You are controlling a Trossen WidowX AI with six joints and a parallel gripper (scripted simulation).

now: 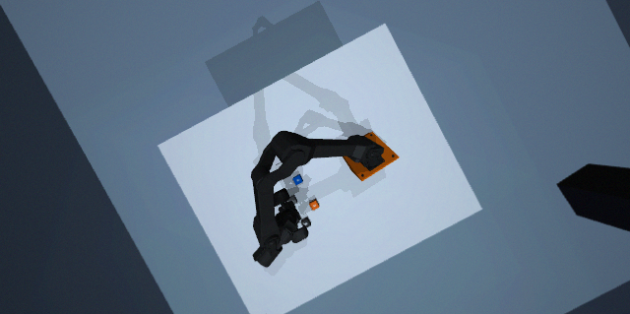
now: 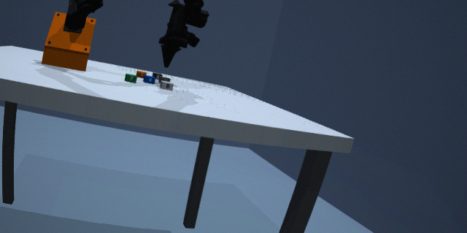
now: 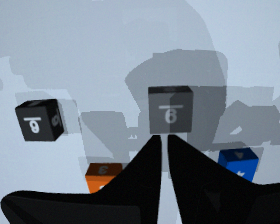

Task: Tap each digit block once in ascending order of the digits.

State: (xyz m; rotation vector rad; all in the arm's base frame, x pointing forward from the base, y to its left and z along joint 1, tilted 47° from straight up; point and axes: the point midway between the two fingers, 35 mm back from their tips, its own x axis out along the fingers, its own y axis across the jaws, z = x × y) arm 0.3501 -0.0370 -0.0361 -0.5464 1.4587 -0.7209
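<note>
My gripper tip is now 40 mm above the grey block and 10 mm to the left of it. Round my gripper tip: orange block 70 mm behind, 60 mm to the left, 40 mm below; black block 100 mm to the left, 40 mm below, 10 mm ahead; blue block 70 mm to the right, 70 mm behind, 40 mm below.
</note>
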